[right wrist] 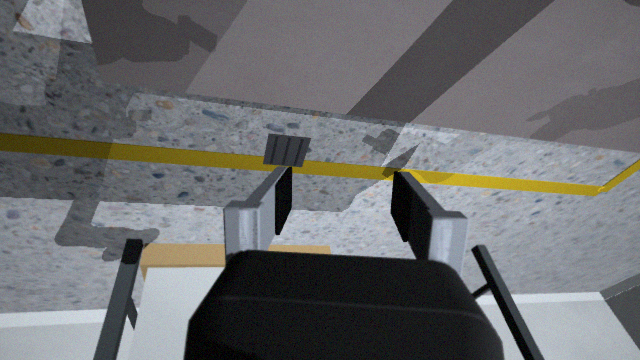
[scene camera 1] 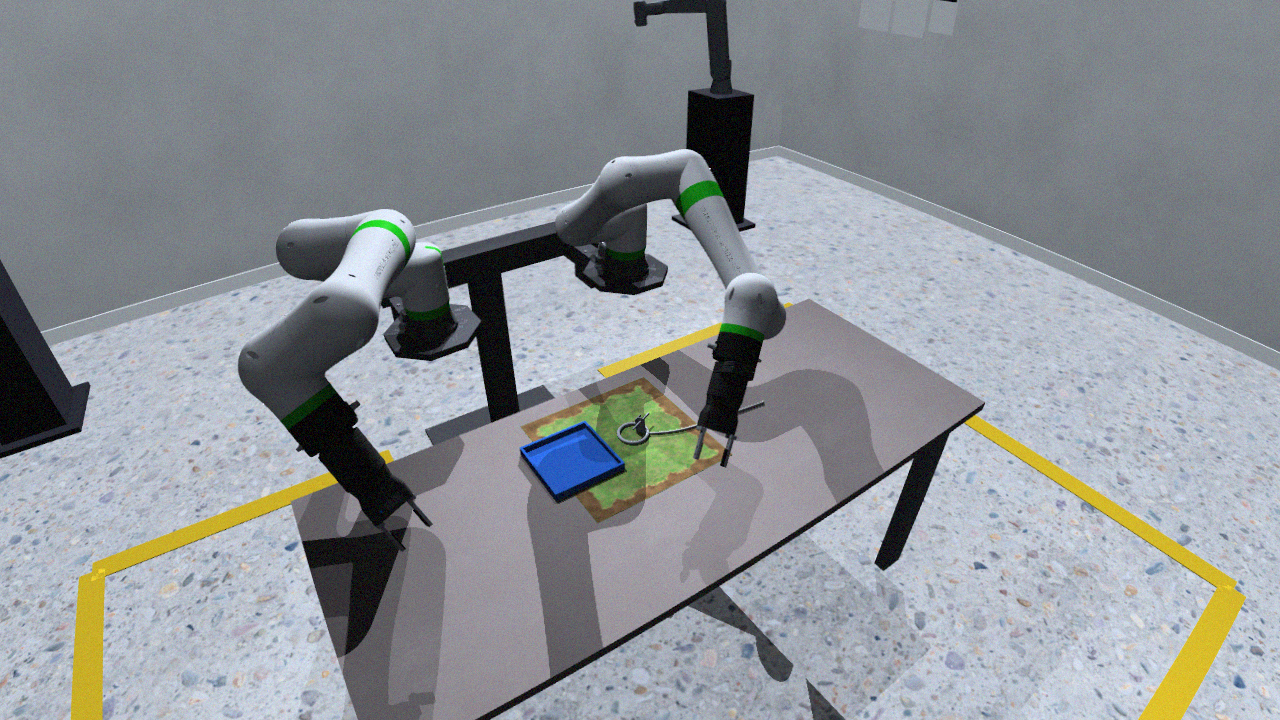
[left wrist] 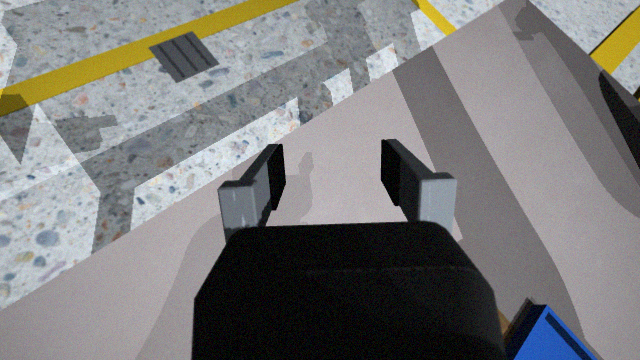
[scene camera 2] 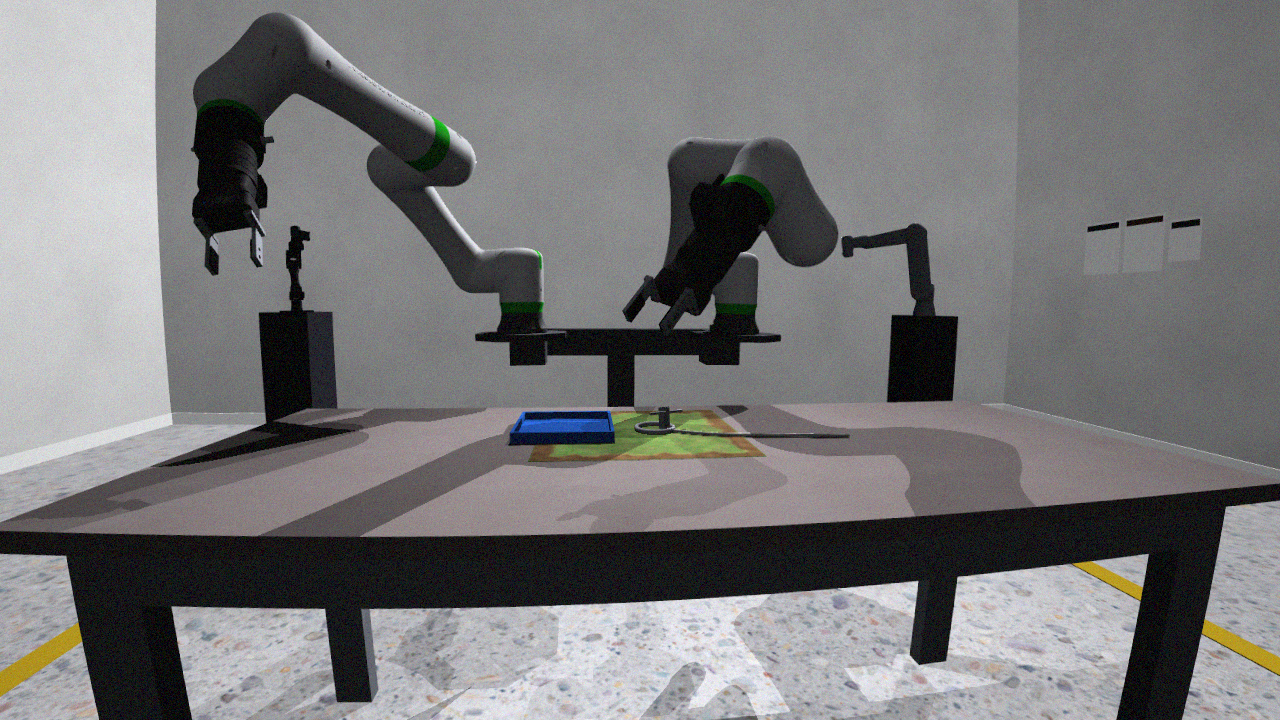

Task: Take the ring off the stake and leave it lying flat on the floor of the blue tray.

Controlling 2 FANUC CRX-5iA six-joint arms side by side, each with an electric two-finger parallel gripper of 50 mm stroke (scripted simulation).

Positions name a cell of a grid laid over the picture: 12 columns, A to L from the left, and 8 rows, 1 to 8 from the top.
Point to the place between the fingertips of my right gripper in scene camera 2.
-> C3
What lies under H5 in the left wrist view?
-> My left gripper.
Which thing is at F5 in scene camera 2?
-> A blue tray.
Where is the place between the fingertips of my left gripper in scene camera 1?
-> G6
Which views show my left gripper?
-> Scene camera 1, the left wrist view and scene camera 2 only.
